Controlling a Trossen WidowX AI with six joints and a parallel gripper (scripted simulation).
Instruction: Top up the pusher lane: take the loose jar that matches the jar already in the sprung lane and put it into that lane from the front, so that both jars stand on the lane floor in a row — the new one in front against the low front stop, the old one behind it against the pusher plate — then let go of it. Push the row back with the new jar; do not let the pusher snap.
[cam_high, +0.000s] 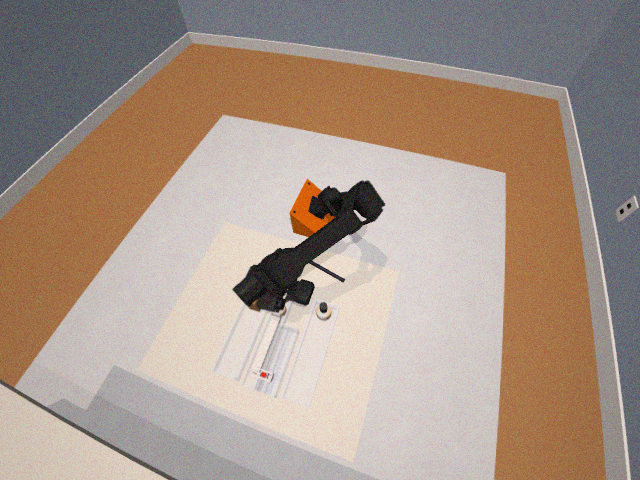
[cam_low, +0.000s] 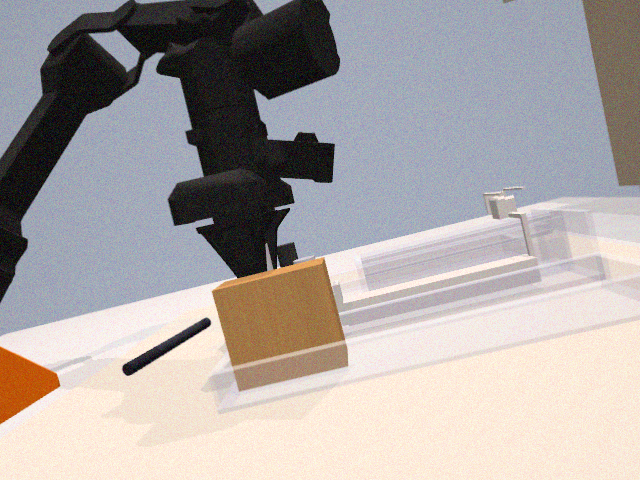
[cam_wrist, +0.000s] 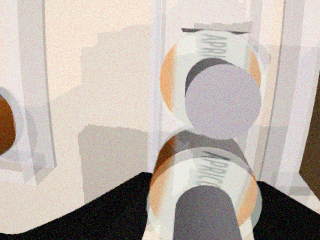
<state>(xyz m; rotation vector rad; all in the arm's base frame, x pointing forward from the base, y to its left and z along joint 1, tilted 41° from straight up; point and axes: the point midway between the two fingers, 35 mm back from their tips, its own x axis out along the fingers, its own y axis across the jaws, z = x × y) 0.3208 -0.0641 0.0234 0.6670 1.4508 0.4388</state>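
Right now the brown box is 80 mm to the right of my gripper tip, 10 mm below it and 10 mm ahead of it. Round my gripper tip: sprung lane: 150 mm ahead, 30 mm below, 10 mm to the left; then black rod: 120 mm behind, 100 mm to the left, 40 mm below; then pusher plate: 150 mm ahead, 10 mm to the left.
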